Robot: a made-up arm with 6 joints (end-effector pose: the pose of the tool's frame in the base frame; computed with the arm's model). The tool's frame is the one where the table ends.
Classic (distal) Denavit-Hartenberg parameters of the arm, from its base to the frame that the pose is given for. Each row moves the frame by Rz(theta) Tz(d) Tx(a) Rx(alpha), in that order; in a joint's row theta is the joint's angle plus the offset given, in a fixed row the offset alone. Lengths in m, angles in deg.
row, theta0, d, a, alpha
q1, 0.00, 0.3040, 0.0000, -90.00
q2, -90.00, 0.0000, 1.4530, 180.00
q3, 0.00, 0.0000, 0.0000, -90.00
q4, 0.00, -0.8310, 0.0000, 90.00
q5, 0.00, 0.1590, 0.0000, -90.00
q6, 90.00, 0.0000, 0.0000, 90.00
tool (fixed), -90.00, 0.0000, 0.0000, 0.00
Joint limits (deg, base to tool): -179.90..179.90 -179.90..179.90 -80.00..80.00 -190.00..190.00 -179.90..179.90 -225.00..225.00
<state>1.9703 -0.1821 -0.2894 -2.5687 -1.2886 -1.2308</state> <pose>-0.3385 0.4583 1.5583 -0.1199 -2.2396 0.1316</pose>
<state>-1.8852 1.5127 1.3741 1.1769 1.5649 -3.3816</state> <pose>-0.7674 -2.1626 0.4190 1.8364 -0.6085 0.1302</pose>
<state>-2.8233 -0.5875 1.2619 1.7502 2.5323 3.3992</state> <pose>1.1337 0.3437 2.2693 0.2551 1.1048 -1.3038</pose>
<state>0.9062 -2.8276 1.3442 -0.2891 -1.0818 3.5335</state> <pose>-0.4445 -0.8145 -1.7671 -0.1433 0.2907 -2.4780</pose>
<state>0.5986 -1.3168 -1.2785 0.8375 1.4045 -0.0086</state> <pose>-0.4196 -0.4150 0.8190 -0.2827 -1.5603 1.0526</pose>
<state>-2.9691 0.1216 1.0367 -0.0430 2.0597 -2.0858</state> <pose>-0.7054 0.0384 2.4008 -1.0581 -0.2626 0.0997</pose>
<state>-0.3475 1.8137 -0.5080 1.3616 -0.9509 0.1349</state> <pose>0.8886 -0.3570 -0.7591 1.0850 -2.5655 -1.4329</pose>
